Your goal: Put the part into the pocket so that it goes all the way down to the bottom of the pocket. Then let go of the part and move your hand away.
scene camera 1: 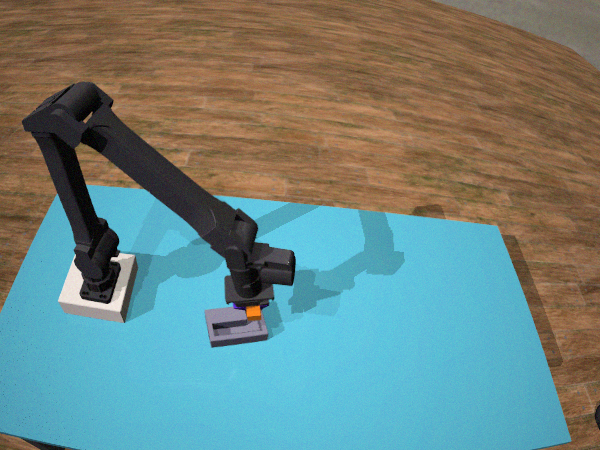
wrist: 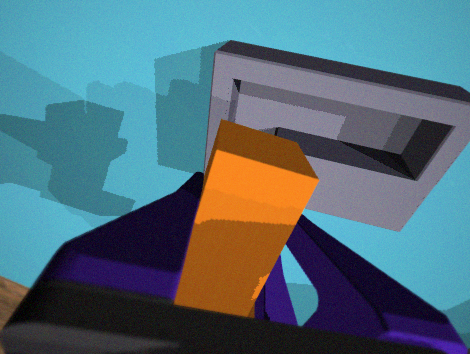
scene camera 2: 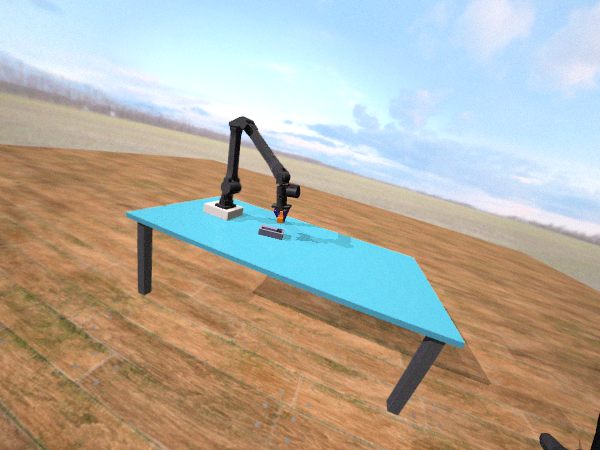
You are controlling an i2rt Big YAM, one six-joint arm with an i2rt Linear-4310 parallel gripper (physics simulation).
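Places are measured from the arm's base along level axes (x ahead, y left, z up), in centimetres.
Pixels of known places: gripper, between the fingertips: [scene camera 1: 254,308] [wrist: 232,192] [scene camera 2: 281,222]; arm's base, origin of its link: [scene camera 1: 101,282] [scene camera 2: 225,206].
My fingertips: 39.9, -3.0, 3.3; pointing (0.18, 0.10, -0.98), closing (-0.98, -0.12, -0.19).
Ahead of a thing's pixels: the offset from my fingertips to its top centre, as dx, dy, dz. "pt": to the spot under its first point. Level surfaces: height alone.
The orange part @[pt -0.1, -3.4, +3.1] [scene camera 1: 253,313] [scene camera 2: 280,219] [wrist: 240,200] is held between the purple fingers of my gripper [scene camera 1: 250,306] [scene camera 2: 281,215] [wrist: 232,192], which is shut on it. In the wrist view its bar points away from the gripper body, and its near end is hidden. The grey block @[-4.0, -1.2, -5.4] [scene camera 1: 239,343] [scene camera 2: 270,234] [wrist: 355,202] lies on the table. Its recessed pocket @[pt -4.2, -1.9, -8.5] [scene camera 1: 234,330] [wrist: 300,111] faces up, with its long side running left to right in the wrist view. The part is above the table and overlaps the block's rim and one corner of the pocket in that view.
The blue table @[dz -9.0] [scene camera 1: 400,360] [scene camera 2: 320,270] bears the block and the arm's white base [scene camera 1: 125,295] [scene camera 2: 223,212], which stands to the left of the block. Arm shadows fall on the table to the right of the block in scene camera 1.
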